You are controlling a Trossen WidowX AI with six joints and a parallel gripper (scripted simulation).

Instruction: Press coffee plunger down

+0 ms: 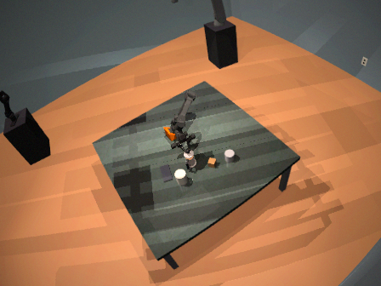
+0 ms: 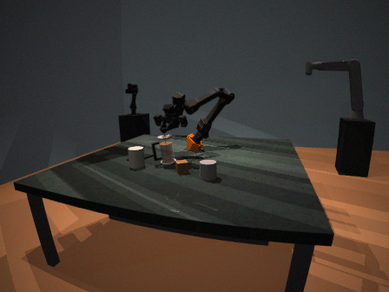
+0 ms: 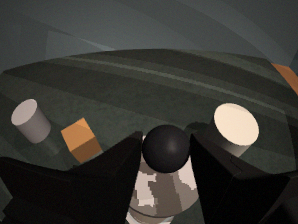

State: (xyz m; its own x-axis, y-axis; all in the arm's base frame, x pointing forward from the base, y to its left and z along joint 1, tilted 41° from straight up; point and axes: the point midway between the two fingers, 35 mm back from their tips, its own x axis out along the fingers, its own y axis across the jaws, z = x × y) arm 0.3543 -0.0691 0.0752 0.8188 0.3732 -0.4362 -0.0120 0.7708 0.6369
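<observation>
My gripper tip is now 90 mm above the coffee press and 10 mm to the left of it.
</observation>
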